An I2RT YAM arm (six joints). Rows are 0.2 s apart.
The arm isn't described. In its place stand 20 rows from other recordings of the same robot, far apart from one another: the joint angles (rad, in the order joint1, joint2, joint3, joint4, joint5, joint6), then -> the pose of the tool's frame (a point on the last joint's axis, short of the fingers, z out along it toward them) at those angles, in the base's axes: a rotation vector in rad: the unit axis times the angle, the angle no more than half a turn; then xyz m.
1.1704 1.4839 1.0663 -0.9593 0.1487 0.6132 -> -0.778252 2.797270 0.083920 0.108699 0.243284 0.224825
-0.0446 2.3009 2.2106 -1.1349 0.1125 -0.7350 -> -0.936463 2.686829 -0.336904 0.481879 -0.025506 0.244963
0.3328 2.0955 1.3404 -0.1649 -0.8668 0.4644 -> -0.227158 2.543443 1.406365 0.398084 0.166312 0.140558
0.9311 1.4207 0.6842 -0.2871 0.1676 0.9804 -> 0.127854 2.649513 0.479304 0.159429 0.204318 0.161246
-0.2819 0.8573 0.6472 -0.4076 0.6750 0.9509 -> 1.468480 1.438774 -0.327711 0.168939 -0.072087 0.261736
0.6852 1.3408 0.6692 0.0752 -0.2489 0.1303 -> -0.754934 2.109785 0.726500 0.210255 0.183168 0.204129
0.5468 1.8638 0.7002 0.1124 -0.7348 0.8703 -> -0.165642 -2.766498 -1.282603 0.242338 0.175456 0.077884
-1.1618 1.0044 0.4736 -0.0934 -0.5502 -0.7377 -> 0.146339 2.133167 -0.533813 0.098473 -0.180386 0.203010
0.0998 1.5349 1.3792 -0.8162 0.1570 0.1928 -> 0.178709 2.520607 -0.082896 0.322349 0.026684 0.308450
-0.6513 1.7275 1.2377 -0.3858 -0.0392 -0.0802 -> 0.677572 2.370172 -0.274296 0.299724 -0.226712 0.227809
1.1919 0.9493 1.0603 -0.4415 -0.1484 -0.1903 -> -1.343329 1.459025 0.808192 0.071466 0.193734 0.379466
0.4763 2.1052 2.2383 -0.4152 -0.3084 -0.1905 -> -0.811460 1.681332 0.483694 0.433161 0.235635 0.402633
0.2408 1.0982 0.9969 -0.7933 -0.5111 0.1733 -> -0.309607 2.456944 0.808750 0.205015 0.068275 0.301546
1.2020 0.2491 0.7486 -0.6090 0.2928 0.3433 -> -0.516769 1.682613 0.907254 0.030461 0.050313 0.336795
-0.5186 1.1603 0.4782 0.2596 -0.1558 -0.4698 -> -0.052618 2.019598 -0.480406 0.213111 -0.115263 0.202927
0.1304 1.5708 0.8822 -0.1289 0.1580 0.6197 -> 0.648934 2.291623 0.169565 0.319964 0.036312 0.188520
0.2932 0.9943 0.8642 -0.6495 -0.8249 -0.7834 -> -1.410848 1.611740 0.680884 0.180671 0.081858 0.293536
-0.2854 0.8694 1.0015 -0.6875 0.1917 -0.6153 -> -0.245308 2.190711 -0.723603 0.168101 -0.056391 0.349484
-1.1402 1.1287 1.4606 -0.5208 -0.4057 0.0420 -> 0.724048 1.609960 -0.445773 0.106243 -0.197634 0.468638
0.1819 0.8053 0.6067 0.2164 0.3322 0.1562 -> 0.241710 1.535064 0.009211 0.195587 0.024170 0.316255
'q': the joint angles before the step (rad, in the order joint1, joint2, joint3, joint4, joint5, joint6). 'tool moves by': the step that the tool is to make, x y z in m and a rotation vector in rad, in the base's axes. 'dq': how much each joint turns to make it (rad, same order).
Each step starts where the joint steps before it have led.
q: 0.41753 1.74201 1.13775 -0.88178 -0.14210 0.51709
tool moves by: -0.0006 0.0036 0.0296 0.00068 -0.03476 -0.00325
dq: 0.01310 -0.04381 0.07092 -0.08076 0.01527 0.01501
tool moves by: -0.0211 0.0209 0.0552 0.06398 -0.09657 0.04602
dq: 0.09170 -0.11142 0.09219 -0.08232 -0.00423 0.04745
